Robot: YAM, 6 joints.
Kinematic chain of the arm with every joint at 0, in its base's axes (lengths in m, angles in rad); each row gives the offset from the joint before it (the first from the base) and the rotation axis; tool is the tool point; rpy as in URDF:
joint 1: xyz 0 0 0.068 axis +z
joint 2: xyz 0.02 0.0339 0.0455 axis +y
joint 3: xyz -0.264 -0.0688 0 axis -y
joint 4: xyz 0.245 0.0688 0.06 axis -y
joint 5: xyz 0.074 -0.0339 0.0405 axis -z
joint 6: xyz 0.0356 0 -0.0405 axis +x
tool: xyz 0 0 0 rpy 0 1.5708 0
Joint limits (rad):
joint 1: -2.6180..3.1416
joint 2: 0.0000..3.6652
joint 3: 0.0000..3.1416
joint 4: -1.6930..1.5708
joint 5: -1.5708..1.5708
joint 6: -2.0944..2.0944
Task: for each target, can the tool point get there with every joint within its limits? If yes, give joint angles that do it. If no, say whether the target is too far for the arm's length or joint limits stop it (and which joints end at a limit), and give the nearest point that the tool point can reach.
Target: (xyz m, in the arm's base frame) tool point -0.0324 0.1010 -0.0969
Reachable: yes | joints 2.2110 2.8468 0.5342 0.0837 1.3066 -1.0670
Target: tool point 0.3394 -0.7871 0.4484
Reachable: no: too far | nearest point 0.2380 -0.5519 0.3460 | short by 0.276 m
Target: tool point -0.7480 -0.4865 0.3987
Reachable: no: too far | nearest point -0.5154 -0.3352 0.3080 | short by 0.292 m
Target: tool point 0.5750 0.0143 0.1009
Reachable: yes | joints 0.0592 2.6440 1.8968 0.5911 0.5870 1.4950
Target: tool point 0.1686 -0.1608 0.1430
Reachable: yes | joints -0.9017 1.5049 0.6336 -0.4199 -1.1501 -0.9587
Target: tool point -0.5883 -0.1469 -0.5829
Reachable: no: too far | nearest point -0.4336 -0.0144 -0.3259 | short by 0.328 m
